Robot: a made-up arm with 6 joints.
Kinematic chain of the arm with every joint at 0, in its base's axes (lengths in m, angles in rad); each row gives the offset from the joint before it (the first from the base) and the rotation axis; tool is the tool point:
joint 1: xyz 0 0 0.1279 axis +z
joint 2: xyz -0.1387 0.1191 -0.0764 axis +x
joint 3: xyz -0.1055 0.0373 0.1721 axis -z
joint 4: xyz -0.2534 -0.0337 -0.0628 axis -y
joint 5: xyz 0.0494 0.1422 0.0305 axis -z
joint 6: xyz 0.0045 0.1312 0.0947 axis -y
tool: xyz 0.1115 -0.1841 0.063
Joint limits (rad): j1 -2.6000..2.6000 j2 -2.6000..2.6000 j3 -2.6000..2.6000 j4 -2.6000..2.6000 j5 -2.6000..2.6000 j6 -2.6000..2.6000
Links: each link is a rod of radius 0.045 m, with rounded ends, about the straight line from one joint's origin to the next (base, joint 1, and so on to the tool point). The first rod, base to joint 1, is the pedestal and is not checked.
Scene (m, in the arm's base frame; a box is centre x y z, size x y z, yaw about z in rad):
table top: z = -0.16
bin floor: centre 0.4 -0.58 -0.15 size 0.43 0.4 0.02 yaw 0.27
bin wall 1: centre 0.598 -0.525 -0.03 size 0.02 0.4 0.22 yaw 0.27
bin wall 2: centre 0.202 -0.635 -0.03 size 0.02 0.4 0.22 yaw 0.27
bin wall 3: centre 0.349 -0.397 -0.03 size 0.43 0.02 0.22 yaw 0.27
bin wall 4: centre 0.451 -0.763 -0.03 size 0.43 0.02 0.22 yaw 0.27
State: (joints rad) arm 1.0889 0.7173 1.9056 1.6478 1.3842 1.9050
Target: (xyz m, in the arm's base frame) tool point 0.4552 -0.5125 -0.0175
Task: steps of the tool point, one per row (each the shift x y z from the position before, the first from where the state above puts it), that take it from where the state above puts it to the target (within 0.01 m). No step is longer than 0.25 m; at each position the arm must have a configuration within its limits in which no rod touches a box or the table.
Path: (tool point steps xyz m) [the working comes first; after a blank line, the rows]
Joints at the target: 2.6000 0.1198 -0.2061 2.3545 0.8363 1.6434
Straight joint move there: touches bin wall 2.

1: -0.1342 -0.1442 -0.0223
2: -0.0513 -0.1990 -0.0308
3: 0.0460 -0.2062 -0.0358
4: 0.1325 -0.1683 -0.0378
5: 0.1903 -0.0991 -0.0376
6: 0.1083 -0.0330 0.0483
7: 0.1201 -0.0089 0.0283
8: 0.1235 0.0136 0.0029
9: 0.1172 0.0331 -0.0262
10: 0.1001 0.0475 -0.0560
11: -0.0142 -0.0335 -0.0573
12: -0.0043 -0.0104 -0.0633
13: 0.0053 0.0122 -0.0596
14: 0.0132 0.0317 -0.0474

